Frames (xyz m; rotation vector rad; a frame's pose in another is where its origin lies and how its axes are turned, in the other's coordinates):
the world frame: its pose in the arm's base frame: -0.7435 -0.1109 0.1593 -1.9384 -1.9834 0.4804
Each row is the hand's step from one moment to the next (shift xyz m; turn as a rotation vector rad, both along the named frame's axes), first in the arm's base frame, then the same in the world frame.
Working: the arm's base frame: its pose in the world frame: 0.0938 0.7365 -0.1981 1.9384 1.9834 -0.4804

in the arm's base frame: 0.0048 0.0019 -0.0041 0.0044 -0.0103 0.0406
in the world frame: 0.0018 0.0062 0.0014 -0.0105 -0.0148 -0.0380
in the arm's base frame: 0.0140 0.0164 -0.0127 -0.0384 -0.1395 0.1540
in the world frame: 0.0161 0.0186 0.0047 -0.1389 -0.1071 -0.1178
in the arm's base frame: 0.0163 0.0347 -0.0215 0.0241 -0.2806 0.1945
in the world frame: 0.0344 0.0250 0.0113 -0.2816 -0.0727 -0.1805
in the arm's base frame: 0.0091 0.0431 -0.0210 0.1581 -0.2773 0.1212
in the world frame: 0.0429 0.0185 0.0140 -0.2813 0.0800 -0.1763
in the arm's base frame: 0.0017 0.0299 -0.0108 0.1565 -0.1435 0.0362
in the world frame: 0.0299 0.0070 0.0085 -0.1472 0.1200 -0.1016
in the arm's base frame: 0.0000 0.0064 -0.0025 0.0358 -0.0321 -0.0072
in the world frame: 0.0064 0.0013 0.0021 -0.0329 0.0345 -0.0095
